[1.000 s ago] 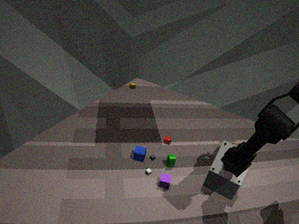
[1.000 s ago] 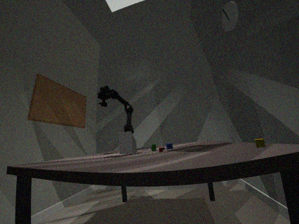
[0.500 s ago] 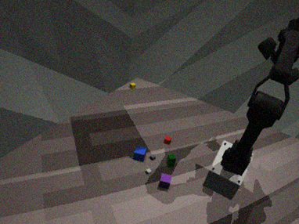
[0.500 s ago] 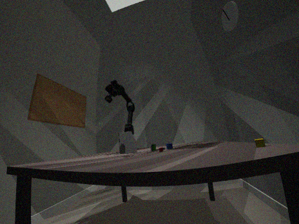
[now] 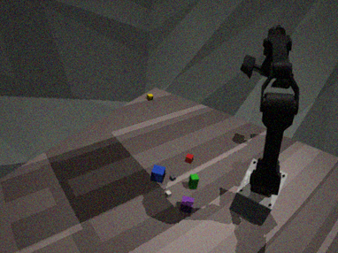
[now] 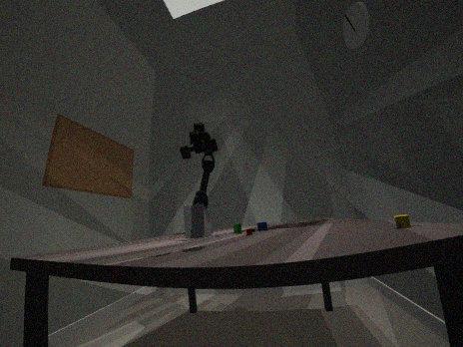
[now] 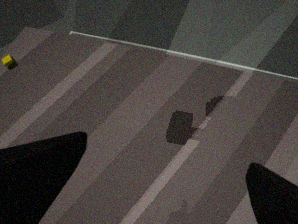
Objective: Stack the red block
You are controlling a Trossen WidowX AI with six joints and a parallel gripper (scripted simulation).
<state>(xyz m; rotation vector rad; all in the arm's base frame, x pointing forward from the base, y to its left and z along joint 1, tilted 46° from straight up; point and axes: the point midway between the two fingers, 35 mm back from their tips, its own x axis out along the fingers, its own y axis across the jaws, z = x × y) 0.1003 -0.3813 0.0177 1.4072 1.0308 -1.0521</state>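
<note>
The red block lies 180 mm ahead of my gripper tip, 150 mm to the left of it and 370 mm below it. The rest, counted from my gripper tip: purple block: 80 mm ahead, 390 mm to the left, 370 mm below; then yellow block: 620 mm ahead, 240 mm to the right, 370 mm below; then blue block: 240 mm ahead, 320 mm to the left, 360 mm below.
</note>
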